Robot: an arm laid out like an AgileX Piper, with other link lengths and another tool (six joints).
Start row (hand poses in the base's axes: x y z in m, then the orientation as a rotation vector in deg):
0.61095 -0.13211 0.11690 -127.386 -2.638 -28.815
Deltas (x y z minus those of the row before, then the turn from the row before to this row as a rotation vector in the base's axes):
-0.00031 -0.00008 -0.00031 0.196 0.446 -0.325
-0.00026 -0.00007 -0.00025 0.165 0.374 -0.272
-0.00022 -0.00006 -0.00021 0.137 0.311 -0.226
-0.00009 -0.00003 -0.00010 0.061 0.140 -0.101
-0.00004 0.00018 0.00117 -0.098 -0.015 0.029
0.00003 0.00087 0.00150 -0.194 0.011 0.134
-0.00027 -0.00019 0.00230 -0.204 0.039 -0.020
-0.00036 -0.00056 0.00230 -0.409 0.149 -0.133
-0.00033 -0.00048 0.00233 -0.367 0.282 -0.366
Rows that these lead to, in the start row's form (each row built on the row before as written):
0.61064 -0.13219 0.11659 -127.342 -1.993 -28.480
0.61038 -0.13226 0.11634 -127.302 -1.453 -28.199
0.61016 -0.13232 0.11613 -127.268 -1.004 -27.965
0.61007 -0.13235 0.11603 -127.253 -0.803 -27.859
0.61003 -0.13217 0.11720 -127.342 -0.867 -27.869
0.61006 -0.13130 0.11870 -127.520 -1.058 -27.801
0.60979 -0.13149 0.12100 -127.731 -1.066 -27.787
0.60943 -0.13205 0.12330 -128.181 -0.940 -27.730
0.60910 -0.13253 0.12563 -128.646 -0.474 -27.645

